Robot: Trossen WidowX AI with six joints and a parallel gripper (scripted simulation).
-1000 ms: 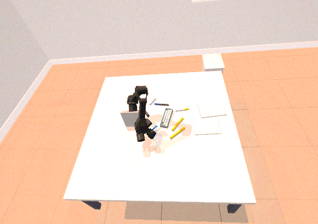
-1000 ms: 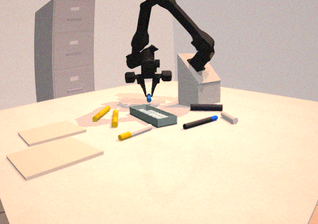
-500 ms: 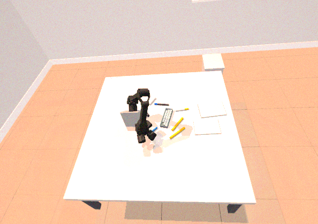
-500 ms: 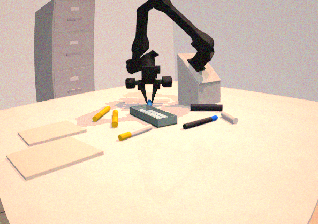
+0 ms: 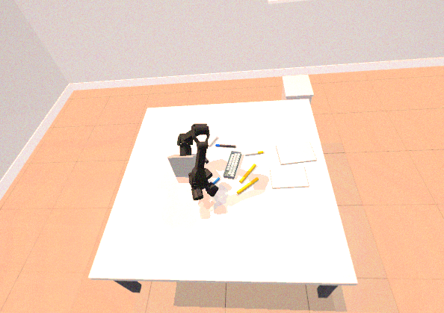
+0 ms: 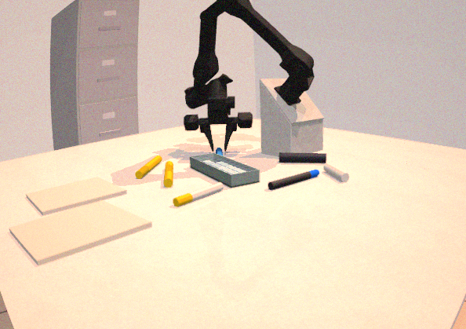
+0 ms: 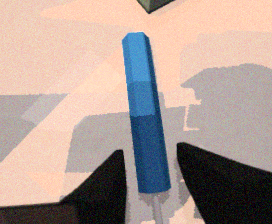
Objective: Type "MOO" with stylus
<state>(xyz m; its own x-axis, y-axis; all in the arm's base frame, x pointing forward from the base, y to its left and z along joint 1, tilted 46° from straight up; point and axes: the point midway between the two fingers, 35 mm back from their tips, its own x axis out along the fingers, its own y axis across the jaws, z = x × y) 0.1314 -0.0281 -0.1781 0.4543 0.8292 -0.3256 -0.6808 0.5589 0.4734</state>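
Now: gripper tip right at the stylus. From my gripper tip the other things lie so: white cylinder 2 cm ahead, 36 cm to the left; then black bar 5 cm behind, 23 cm to the left; then blue-capped pen 8 cm ahead, 31 cm to the left.
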